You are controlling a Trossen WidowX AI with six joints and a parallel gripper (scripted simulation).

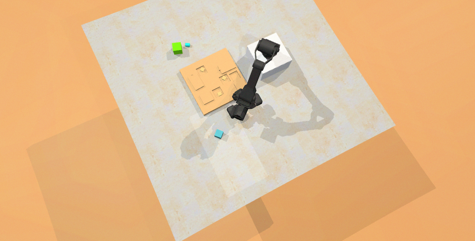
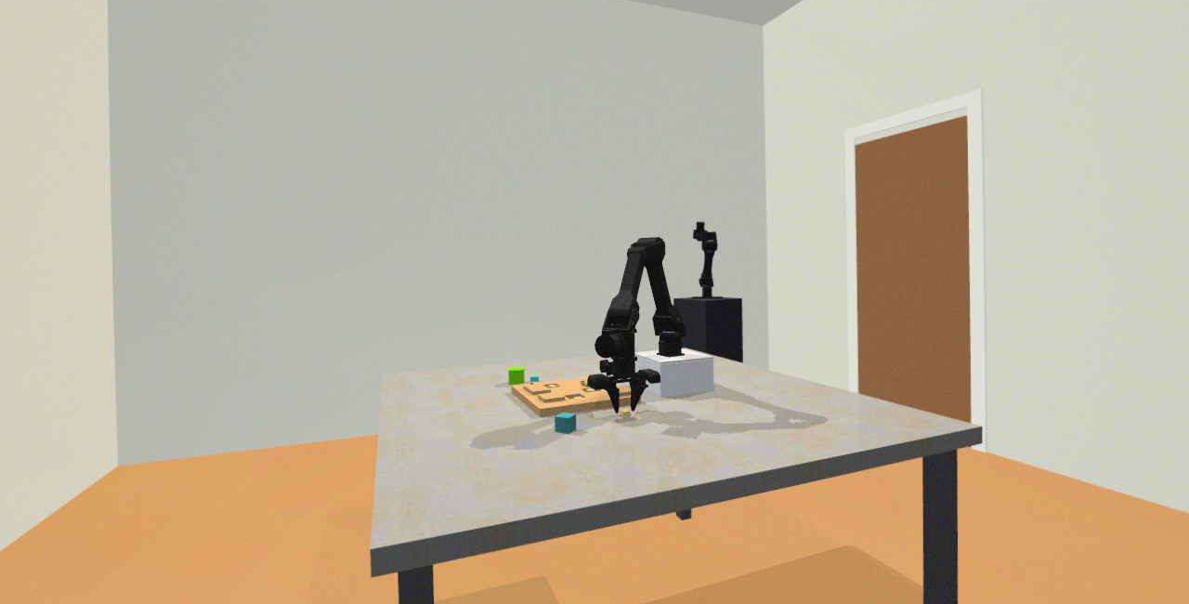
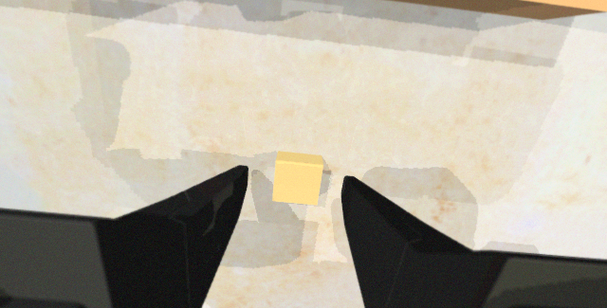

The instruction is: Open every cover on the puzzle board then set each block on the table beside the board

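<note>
Now: the tan puzzle board 21 cm to the right of my gripper tip, 3 cm ahead of it and 1 cm above it. The rest, counted from my gripper tip: small cyan block (50 cm to the right, 4 cm ahead); green cube (51 cm to the right, 10 cm ahead, 2 cm above); cyan cube (19 cm ahead, 4 cm to the left, 1 cm above).
</note>
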